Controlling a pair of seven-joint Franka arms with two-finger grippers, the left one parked.
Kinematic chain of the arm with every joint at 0, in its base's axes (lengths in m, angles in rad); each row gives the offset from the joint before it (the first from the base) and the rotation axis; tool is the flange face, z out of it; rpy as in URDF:
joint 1: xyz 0 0 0.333 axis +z
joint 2: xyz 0 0 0 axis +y
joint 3: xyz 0 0 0.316 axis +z
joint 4: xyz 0.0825 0 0 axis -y
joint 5: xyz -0.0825 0 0.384 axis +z
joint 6: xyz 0 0 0 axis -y
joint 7: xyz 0.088 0 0 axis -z
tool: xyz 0 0 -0.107 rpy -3.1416 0 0
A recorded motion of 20 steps. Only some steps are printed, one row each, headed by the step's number.
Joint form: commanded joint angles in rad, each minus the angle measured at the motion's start. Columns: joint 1, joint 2, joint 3, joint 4, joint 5, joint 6, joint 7.
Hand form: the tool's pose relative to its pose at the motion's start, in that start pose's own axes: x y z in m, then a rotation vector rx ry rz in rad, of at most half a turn. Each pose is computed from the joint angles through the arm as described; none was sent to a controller.
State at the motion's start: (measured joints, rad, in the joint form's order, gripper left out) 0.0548 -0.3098 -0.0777 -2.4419 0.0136 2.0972 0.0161
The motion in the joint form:
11: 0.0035 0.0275 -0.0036 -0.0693 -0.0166 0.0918 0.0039
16: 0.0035 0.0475 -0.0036 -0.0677 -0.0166 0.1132 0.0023
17: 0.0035 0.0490 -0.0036 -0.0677 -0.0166 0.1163 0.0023
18: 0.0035 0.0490 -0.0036 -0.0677 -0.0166 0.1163 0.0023
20: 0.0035 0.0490 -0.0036 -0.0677 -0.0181 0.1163 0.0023
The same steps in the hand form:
11: -0.0051 0.0015 0.0353 -0.0153 -0.0047 -0.0040
16: -0.0012 0.0016 0.0412 -0.0168 -0.0016 -0.0052
17: -0.0007 0.0016 0.0416 -0.0168 0.0000 -0.0052
18: -0.0007 0.0016 0.0416 -0.0168 0.0000 -0.0052
20: -0.0007 0.0017 0.0416 -0.0180 0.0000 -0.0061

